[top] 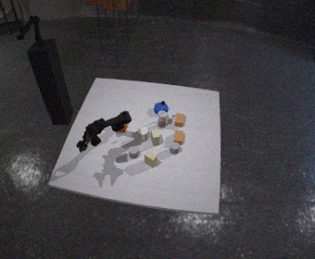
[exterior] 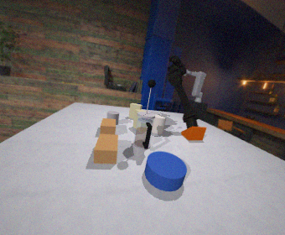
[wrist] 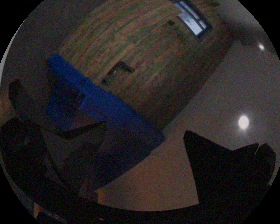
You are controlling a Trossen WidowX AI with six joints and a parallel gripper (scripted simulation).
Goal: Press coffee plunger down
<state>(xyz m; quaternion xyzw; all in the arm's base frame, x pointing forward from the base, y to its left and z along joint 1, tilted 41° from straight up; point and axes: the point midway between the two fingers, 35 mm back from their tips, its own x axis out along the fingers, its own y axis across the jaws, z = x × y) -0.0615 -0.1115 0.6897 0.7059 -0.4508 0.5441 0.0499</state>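
My gripper tip is 63 cm to the right of the coffee press, 46 cm short of it and 37 cm above it. Also, from my gripper tip: blue disc 80 cm to the left, 48 cm below, 45 cm ahead.
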